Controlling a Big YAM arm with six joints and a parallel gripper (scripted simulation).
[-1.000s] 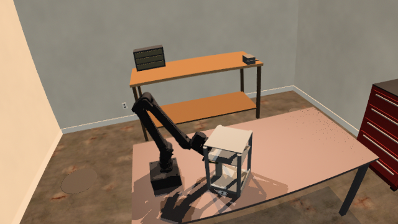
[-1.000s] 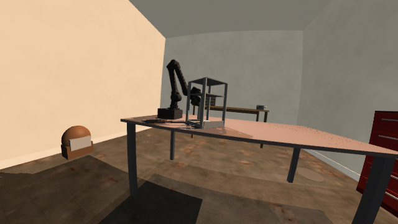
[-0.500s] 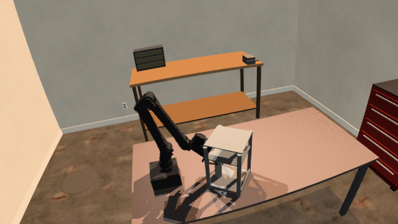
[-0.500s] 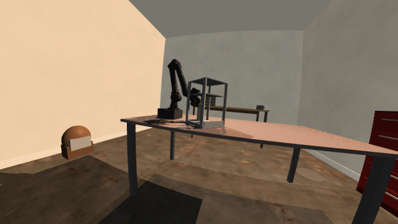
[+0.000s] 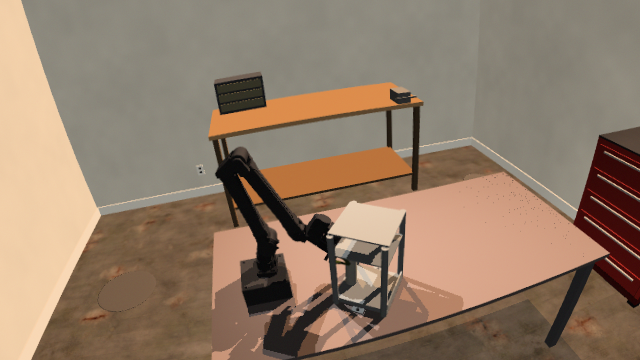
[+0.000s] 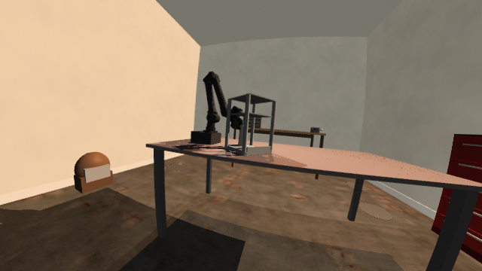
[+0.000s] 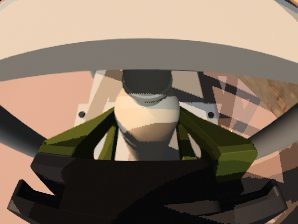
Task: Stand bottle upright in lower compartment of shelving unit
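Now: hand right at the pale bottle. Also, from my hand: shelving unit (70 mm ahead, 40 mm to the right, 30 mm above).
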